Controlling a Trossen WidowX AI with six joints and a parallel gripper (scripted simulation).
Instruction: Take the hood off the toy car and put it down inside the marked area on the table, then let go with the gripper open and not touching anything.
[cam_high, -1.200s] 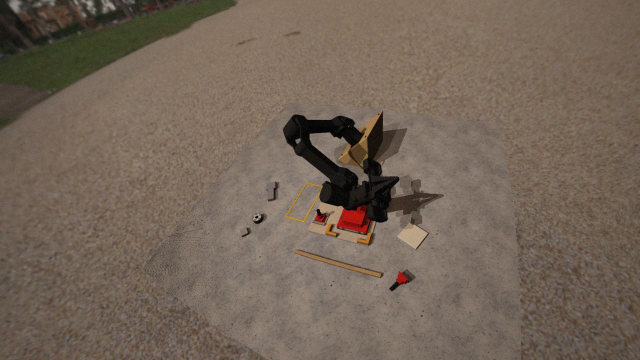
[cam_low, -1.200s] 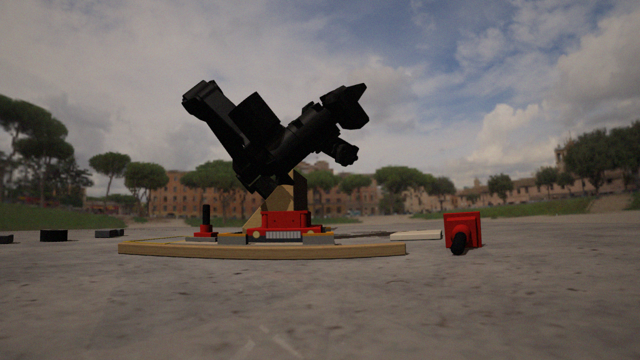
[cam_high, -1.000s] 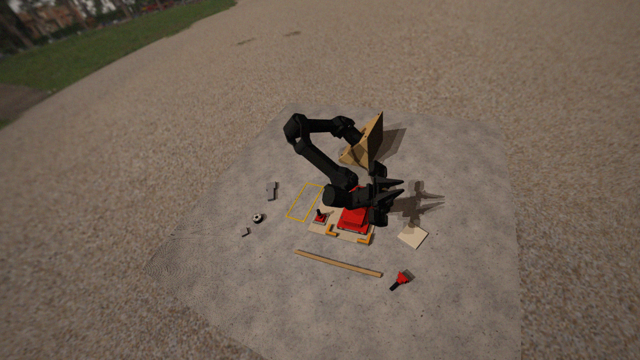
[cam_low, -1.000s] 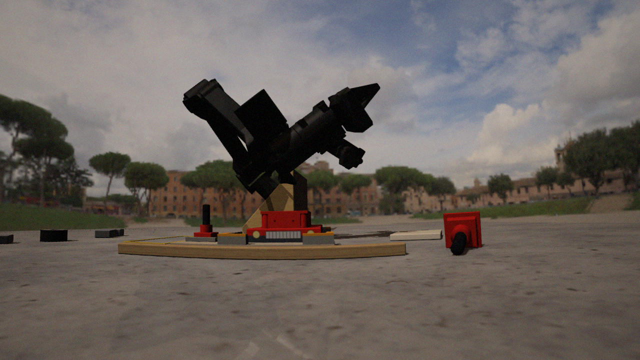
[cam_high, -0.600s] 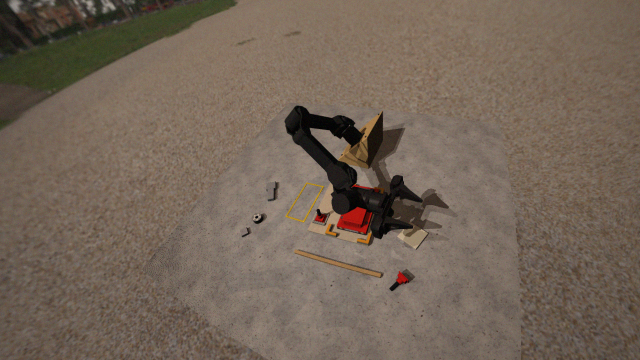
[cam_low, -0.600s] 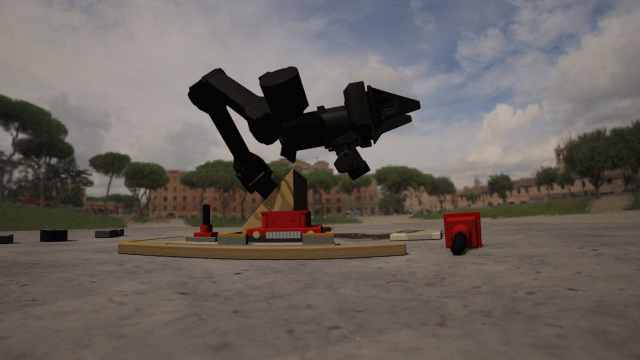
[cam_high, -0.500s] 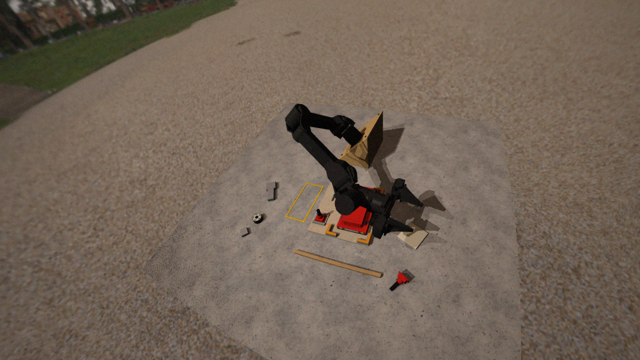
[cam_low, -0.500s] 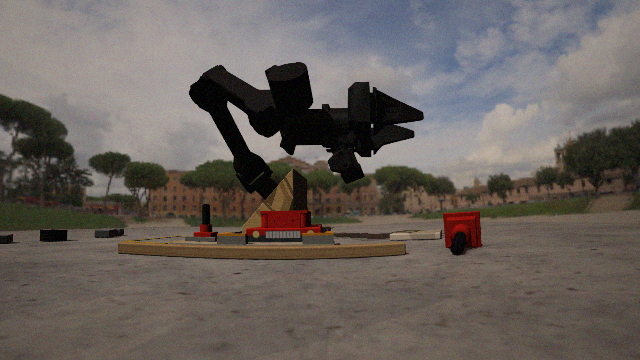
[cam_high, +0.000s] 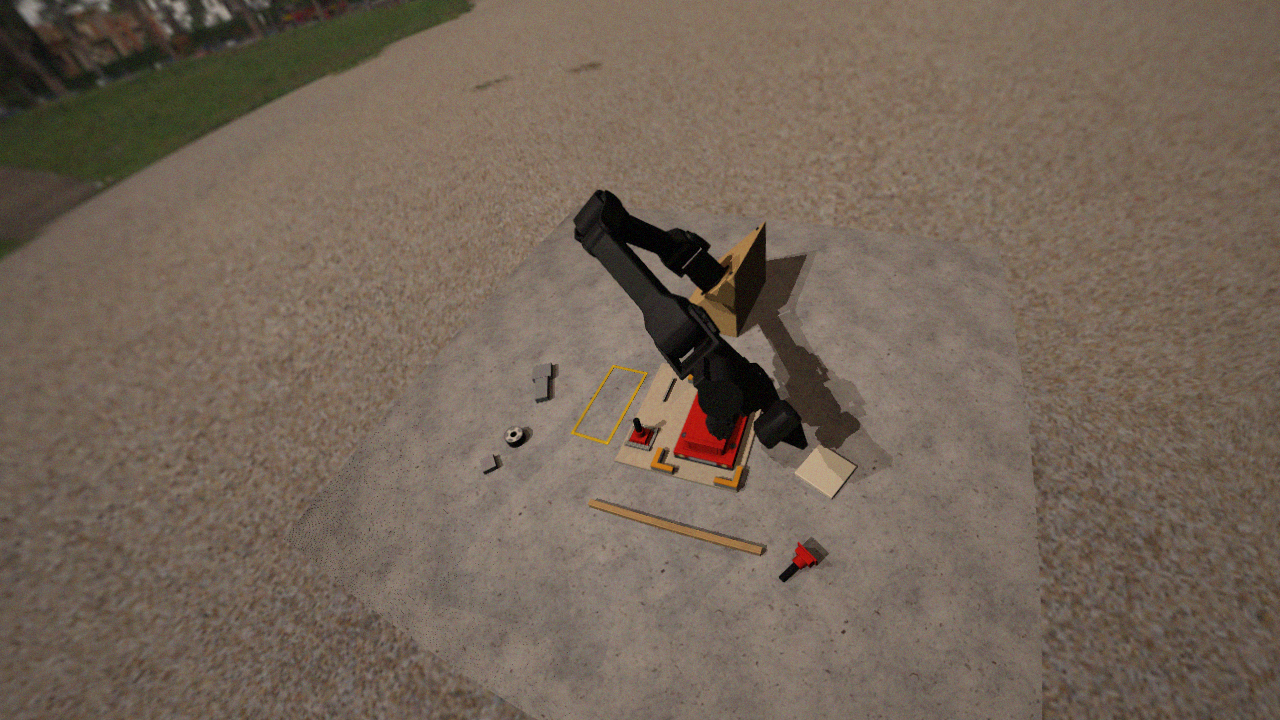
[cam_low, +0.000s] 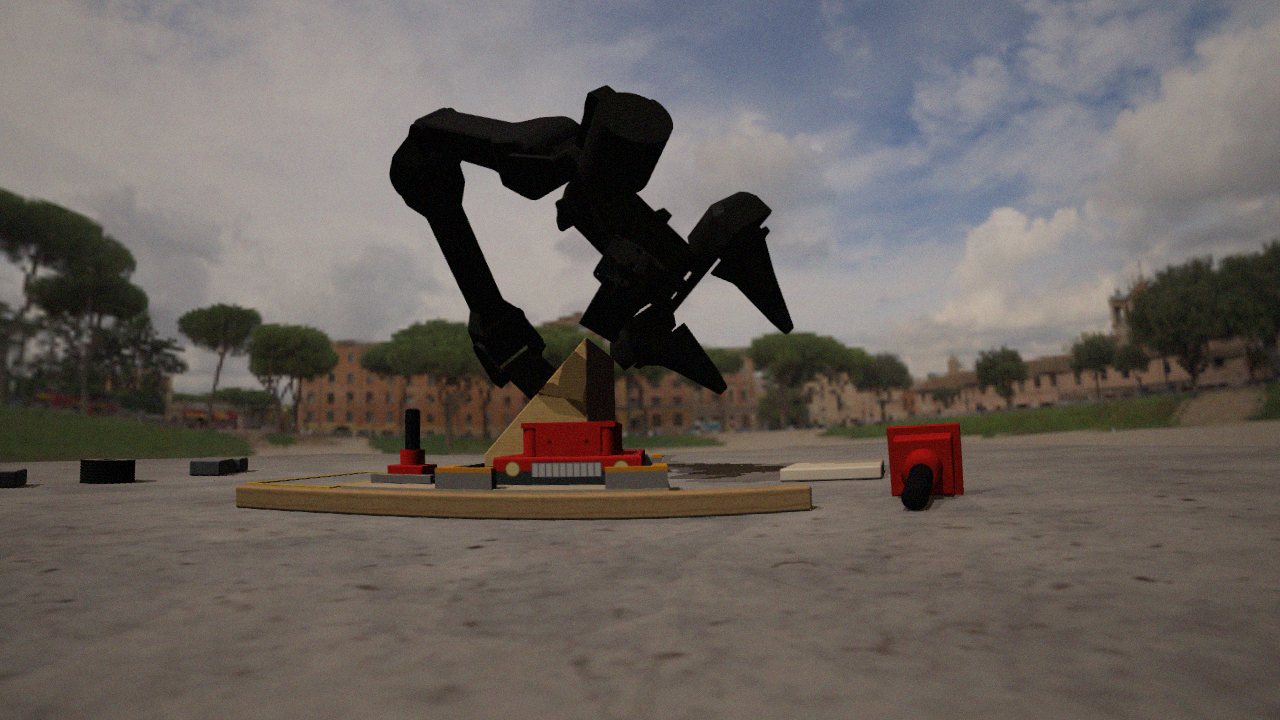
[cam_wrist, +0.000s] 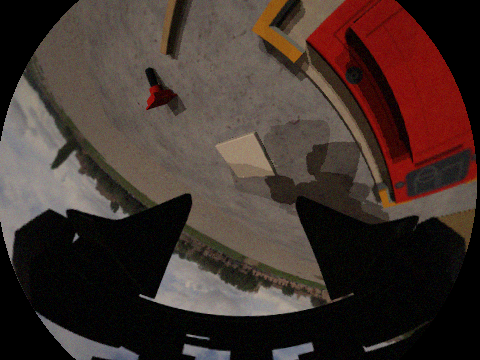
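Now: gripper tip 15 cm to the left of the hood, 5 cm above it and 1 cm short of it. Round my gripper tip: wooden strip 20 cm ahead, 13 cm to the right, 9 cm below; then wheel 50 cm to the right, 17 cm ahead, 8 cm below; then cream tile 9 cm below, 6 cm to the left, 1 cm behind.
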